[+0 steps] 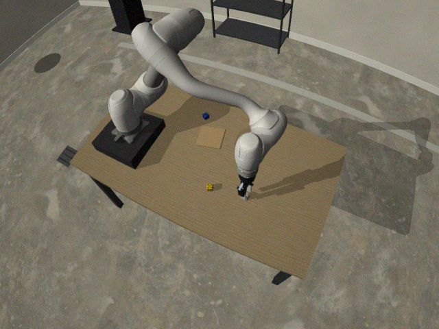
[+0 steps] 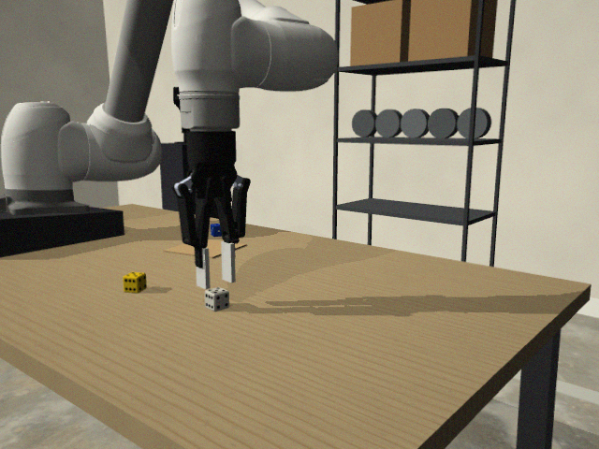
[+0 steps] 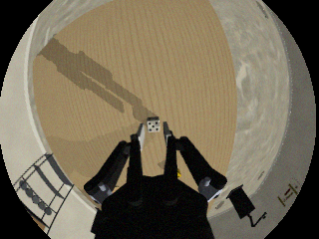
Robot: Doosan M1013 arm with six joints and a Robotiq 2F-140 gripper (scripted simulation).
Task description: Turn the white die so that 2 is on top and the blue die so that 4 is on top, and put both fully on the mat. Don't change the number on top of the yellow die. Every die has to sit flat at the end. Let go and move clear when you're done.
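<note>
Right now my hand is 6 cm above the white die. Also, from my hand: blue die (45 cm behind, 34 cm to the left, 6 cm below); mat (35 cm behind, 23 cm to the left, 7 cm below); yellow die (18 cm behind, 5 cm to the right, 6 cm below).
</note>
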